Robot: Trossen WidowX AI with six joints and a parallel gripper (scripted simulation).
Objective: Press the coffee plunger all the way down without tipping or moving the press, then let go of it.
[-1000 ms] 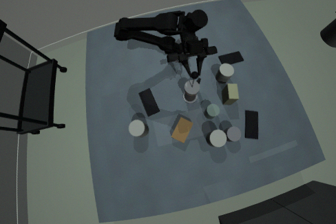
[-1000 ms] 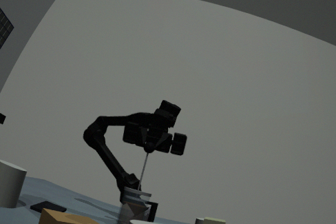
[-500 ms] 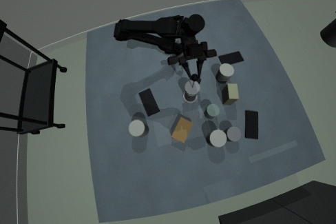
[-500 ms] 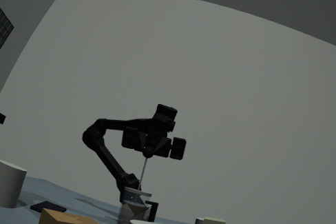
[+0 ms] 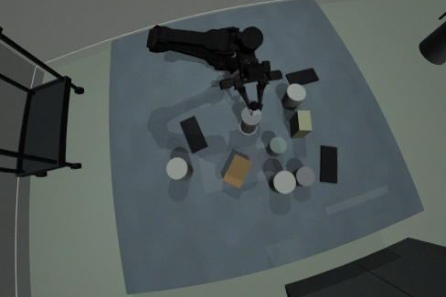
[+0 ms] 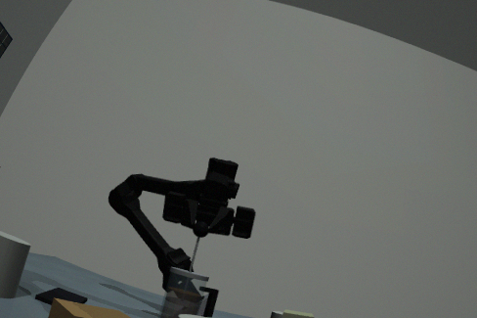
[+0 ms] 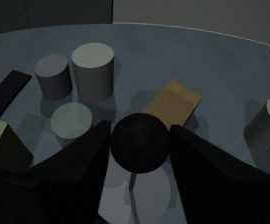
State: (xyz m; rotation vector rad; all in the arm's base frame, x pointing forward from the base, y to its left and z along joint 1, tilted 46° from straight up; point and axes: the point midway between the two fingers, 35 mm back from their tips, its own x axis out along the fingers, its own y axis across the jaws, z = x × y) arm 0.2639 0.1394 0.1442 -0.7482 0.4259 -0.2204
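Now: gripper tip 11 cm above the coffee press, 2 cm past it and 1 cm to the right of it. From my gripper tip the other things lie so: pale green cylinder (19 cm below, 11 cm ahead, 8 cm to the left); then orange box (20 cm below, 16 cm ahead, 9 cm to the right); then yellow box (20 cm to the left, 17 cm below, 4 cm ahead).
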